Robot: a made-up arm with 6 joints.
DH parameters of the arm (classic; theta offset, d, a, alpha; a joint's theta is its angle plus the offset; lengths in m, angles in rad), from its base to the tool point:
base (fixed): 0 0 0.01 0
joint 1: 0 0.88 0.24 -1.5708
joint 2: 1.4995 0 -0.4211 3.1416
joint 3: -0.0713 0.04 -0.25 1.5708
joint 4: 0 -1.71 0 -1.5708
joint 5: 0 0.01 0.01 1.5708
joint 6: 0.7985 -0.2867 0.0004 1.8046
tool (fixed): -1.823 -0.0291 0 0
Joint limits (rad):
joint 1: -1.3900..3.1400
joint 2: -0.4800..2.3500
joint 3: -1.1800..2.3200
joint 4: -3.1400..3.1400
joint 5: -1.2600..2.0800
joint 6: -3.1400..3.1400
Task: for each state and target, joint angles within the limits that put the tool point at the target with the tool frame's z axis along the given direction. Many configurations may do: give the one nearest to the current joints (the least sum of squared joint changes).
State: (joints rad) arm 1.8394 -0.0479 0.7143 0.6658 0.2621 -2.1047
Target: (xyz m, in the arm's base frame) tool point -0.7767 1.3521 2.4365 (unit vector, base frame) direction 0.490 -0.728 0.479
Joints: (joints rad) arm 2.0755 -0.4800 -0.0478 0.3693 0.9406 -2.7494
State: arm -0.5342 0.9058 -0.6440 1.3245 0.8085 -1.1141
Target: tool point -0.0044 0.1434 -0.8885 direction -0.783 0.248 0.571
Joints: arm -0.0530 1.5279 -0.5214 1.8597 0.7773 -1.2635
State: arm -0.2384 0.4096 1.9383 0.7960 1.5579 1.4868
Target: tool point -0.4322 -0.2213 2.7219 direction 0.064 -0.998 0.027
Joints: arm 0.4687 0.4437 2.2577 0.0937 1.9078 2.1262
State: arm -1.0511 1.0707 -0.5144 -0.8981 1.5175 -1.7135
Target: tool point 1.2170 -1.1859 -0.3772 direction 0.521 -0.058 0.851
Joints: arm -0.6355 1.0266 -0.1485 -0.7237 1.3338 -1.5786
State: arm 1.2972 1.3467 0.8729 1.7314 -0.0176 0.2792
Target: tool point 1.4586 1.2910 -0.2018 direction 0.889 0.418 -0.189
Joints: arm 0.6800 0.9696 0.1347 2.3940 0.6880 1.0034
